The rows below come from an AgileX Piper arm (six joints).
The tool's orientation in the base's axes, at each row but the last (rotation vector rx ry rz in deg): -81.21 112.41 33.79; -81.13 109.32 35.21; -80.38 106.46 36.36; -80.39 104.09 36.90; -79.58 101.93 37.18; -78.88 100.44 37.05; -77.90 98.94 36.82; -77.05 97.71 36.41; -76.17 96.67 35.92; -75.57 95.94 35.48; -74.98 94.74 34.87; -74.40 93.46 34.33
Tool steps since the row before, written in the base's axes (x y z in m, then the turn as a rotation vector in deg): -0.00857 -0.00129 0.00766 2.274 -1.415 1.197; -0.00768 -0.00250 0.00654 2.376 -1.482 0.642; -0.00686 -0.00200 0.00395 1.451 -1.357 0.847; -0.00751 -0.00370 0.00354 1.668 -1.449 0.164; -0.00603 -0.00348 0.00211 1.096 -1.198 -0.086; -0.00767 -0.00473 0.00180 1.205 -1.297 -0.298; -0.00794 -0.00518 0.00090 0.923 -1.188 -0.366; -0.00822 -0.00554 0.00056 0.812 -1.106 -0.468; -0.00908 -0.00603 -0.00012 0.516 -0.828 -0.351; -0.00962 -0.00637 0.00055 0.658 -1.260 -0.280; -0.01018 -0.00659 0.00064 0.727 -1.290 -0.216; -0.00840 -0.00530 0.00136 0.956 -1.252 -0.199
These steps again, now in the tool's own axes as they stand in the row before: -0.00281 0.00764 -0.00822 -0.412 -2.617 -1.259; -0.00191 0.00644 -0.00793 0.028 -2.723 -0.915; -0.00080 0.00585 -0.00564 -0.064 -1.809 -1.178; 0.00032 0.00601 -0.00681 0.508 -2.009 -0.784; 0.00088 0.00469 -0.00549 0.631 -1.375 -0.596; 0.00179 0.00588 -0.00683 0.852 -1.490 -0.527; 0.00258 0.00601 -0.00692 0.872 -1.183 -0.486; 0.00288 0.00613 -0.00726 0.923 -1.043 -0.402; 0.00358 0.00678 -0.00775 0.696 -0.694 -0.330; 0.00305 0.00702 -0.00865 0.844 -0.970 -0.667; 0.00286 0.00736 -0.00922 0.801 -1.054 -0.697; 0.00135 0.00590 -0.00799 0.767 -1.258 -0.591
